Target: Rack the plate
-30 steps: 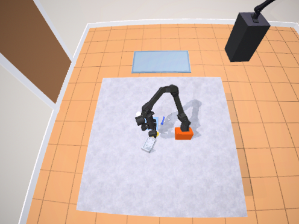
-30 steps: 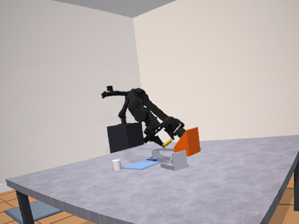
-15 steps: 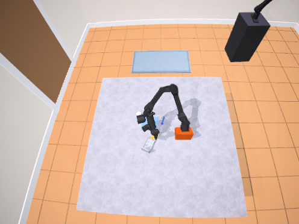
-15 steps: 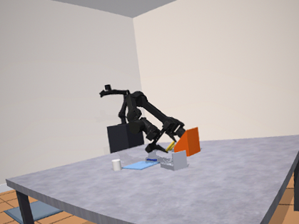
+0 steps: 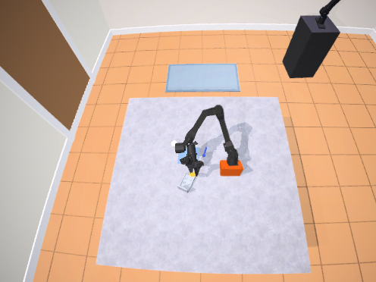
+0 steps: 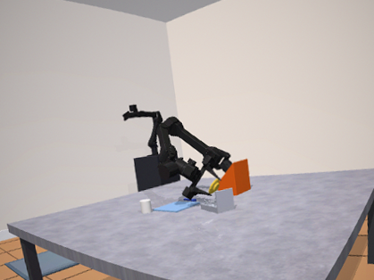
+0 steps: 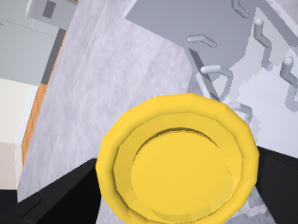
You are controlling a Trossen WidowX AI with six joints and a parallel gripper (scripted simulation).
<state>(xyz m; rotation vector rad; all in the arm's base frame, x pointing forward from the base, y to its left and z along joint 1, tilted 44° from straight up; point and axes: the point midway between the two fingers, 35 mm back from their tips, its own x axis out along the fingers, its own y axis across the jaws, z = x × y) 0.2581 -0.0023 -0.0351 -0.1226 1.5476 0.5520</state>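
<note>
My gripper tip is 5 cm short of the dish rack, 2 cm to the right of it and 5 cm above it. Round my gripper tip: blue utensil 9 cm behind, 19 cm to the right, 7 cm below; then yellow plate 1 cm to the right; then blue placemat 3 cm ahead, 18 cm to the right, 7 cm below.
</note>
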